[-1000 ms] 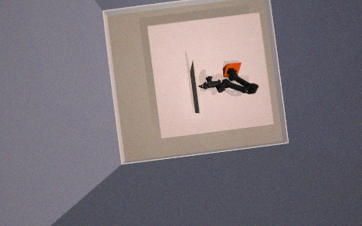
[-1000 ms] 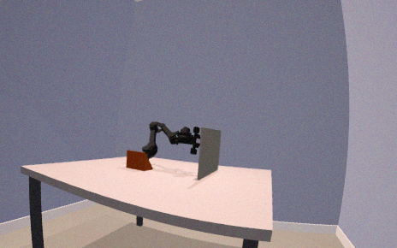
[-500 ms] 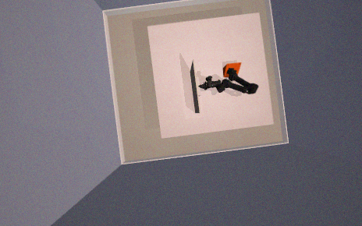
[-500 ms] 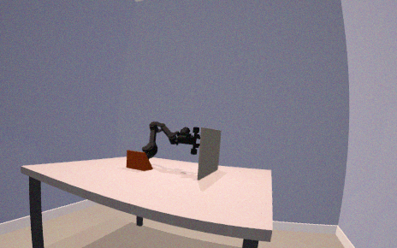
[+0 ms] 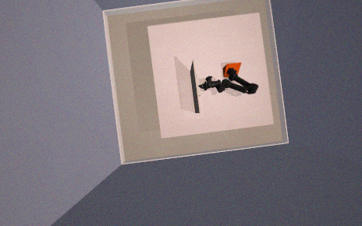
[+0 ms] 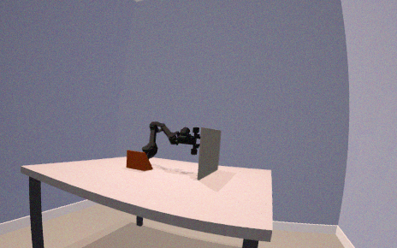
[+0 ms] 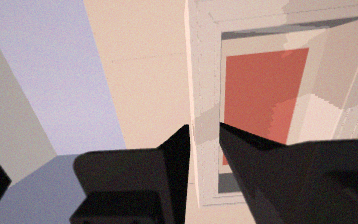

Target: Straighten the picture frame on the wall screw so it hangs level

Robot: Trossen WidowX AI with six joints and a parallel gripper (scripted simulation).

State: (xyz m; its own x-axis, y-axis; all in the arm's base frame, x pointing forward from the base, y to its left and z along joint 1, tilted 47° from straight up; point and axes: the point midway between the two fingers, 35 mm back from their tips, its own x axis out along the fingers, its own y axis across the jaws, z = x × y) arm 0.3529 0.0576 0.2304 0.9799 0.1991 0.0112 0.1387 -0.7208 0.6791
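Now: the picture frame 60 mm below my gripper tip and 10 mm ahead of it. From my gripper tip the other things lie so: wall panel: 60 mm below, 20 mm to the left, 20 mm ahead.
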